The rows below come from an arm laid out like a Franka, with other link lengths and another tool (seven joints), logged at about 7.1 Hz.
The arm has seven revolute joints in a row. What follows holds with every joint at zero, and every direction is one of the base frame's.
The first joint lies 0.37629 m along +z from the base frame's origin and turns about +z.
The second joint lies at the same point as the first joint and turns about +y.
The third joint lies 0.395 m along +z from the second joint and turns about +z.
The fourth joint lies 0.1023 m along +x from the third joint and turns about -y.
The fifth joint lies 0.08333 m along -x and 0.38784 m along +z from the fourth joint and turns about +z.
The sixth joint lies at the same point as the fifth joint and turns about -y.
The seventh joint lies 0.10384 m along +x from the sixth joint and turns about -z.
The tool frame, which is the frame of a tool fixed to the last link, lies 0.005 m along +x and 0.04 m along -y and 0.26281 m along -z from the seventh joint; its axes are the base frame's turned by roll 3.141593, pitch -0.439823 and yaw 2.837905 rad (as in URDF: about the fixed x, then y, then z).
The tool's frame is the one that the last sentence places.
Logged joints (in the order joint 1, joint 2, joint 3, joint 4, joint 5, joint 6, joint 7), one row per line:
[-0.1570 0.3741 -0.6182 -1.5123 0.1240 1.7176 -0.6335]
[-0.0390 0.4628 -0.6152 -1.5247 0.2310 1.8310 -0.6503]
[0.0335 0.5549 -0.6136 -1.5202 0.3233 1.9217 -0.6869]
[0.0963 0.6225 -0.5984 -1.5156 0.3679 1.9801 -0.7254]
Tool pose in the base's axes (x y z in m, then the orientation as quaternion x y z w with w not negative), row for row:
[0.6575 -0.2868 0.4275 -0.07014 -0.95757 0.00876 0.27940]
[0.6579 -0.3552 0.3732 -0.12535 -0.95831 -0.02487 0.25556]
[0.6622 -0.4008 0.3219 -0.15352 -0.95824 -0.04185 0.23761]
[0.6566 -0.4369 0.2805 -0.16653 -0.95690 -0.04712 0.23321]
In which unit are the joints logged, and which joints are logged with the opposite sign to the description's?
The joints are logged in radians. Opposite sign: joint 1.
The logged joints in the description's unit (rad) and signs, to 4 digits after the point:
[0.1570 0.3741 -0.6182 -1.5123 0.1240 1.7176 -0.6335]
[0.0390 0.4628 -0.6152 -1.5247 0.2310 1.8310 -0.6503]
[-0.0335 0.5549 -0.6136 -1.5202 0.3233 1.9217 -0.6869]
[-0.0963 0.6225 -0.5984 -1.5156 0.3679 1.9801 -0.7254]

